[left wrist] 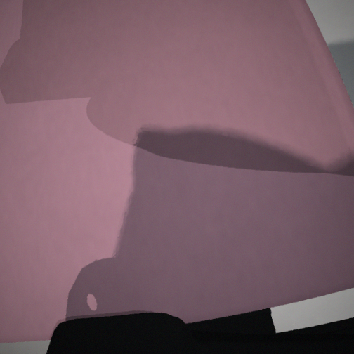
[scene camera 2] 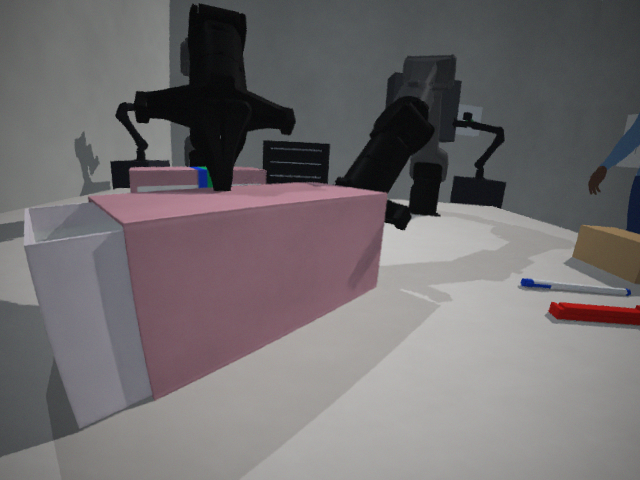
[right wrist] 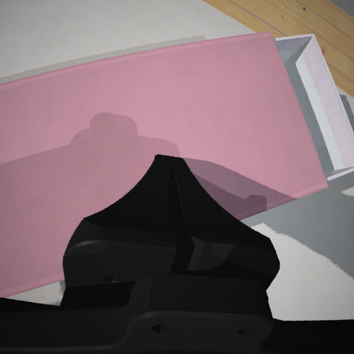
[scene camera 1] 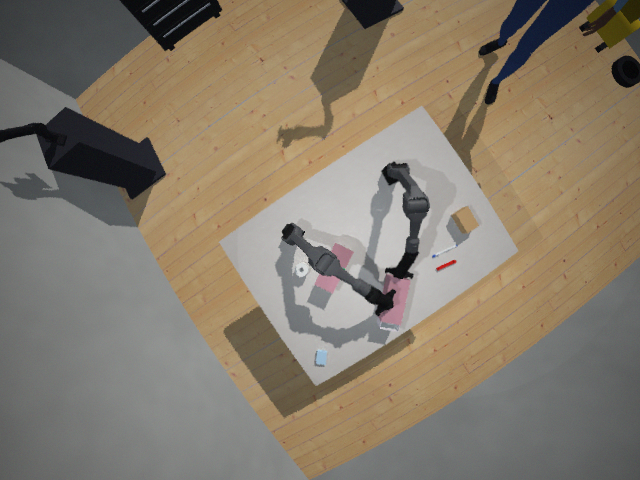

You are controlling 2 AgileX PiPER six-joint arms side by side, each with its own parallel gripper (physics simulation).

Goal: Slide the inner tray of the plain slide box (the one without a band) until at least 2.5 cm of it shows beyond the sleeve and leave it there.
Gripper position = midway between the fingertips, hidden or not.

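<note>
Scene camera 2 shows the right gripper (scene camera 2: 222,183), a white inner tray (scene camera 2: 76,253) and a blue-white pen (scene camera 2: 524,282). In the left wrist view the pen is out of frame. The right wrist view shows the right gripper (right wrist: 166,173); in the right wrist view the pen is out of frame.
</note>
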